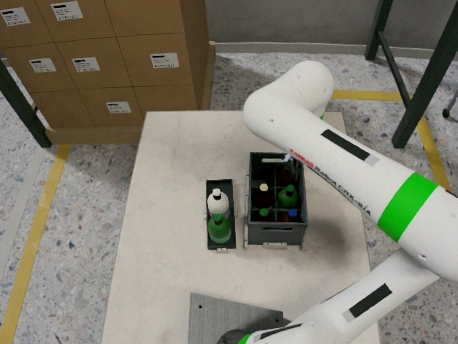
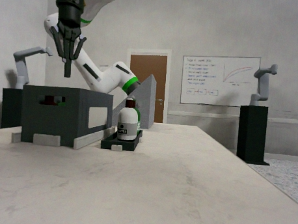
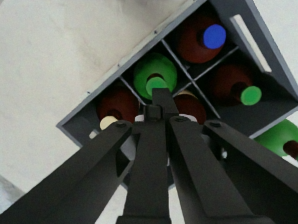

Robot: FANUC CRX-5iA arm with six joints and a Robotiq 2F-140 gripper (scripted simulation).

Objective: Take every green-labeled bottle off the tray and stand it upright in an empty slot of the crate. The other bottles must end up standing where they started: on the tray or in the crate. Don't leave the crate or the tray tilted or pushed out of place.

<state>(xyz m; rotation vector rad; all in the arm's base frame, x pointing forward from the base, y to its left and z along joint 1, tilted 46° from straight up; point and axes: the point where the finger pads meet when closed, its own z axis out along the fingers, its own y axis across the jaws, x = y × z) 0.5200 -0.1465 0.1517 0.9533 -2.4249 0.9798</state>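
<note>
Right now the white-labeled bottle is 1 cm ahead of my hand, 24 cm to the left of it and 17 cm below it. Also, from my hand: dark crate (4 cm to the left, 17 cm below); then dark tray (24 cm to the left, 24 cm below).
</note>
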